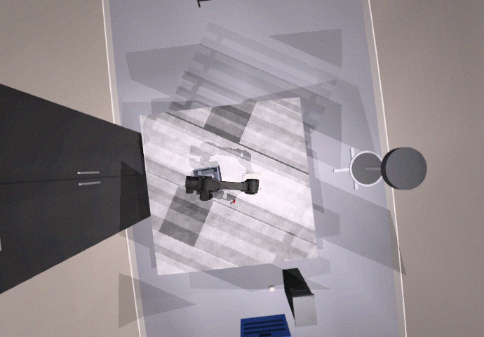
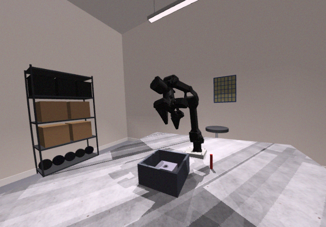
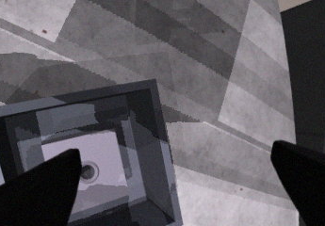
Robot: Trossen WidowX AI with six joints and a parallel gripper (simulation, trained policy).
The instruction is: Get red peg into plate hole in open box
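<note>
Right now my gripper tip is 17 cm past the red peg, 17 cm to the right of it and 22 cm above it. Round my gripper tip: light plate (2 cm behind, 5 cm to the right, 21 cm below); dark box (2 cm behind, 5 cm to the right, 23 cm below).
</note>
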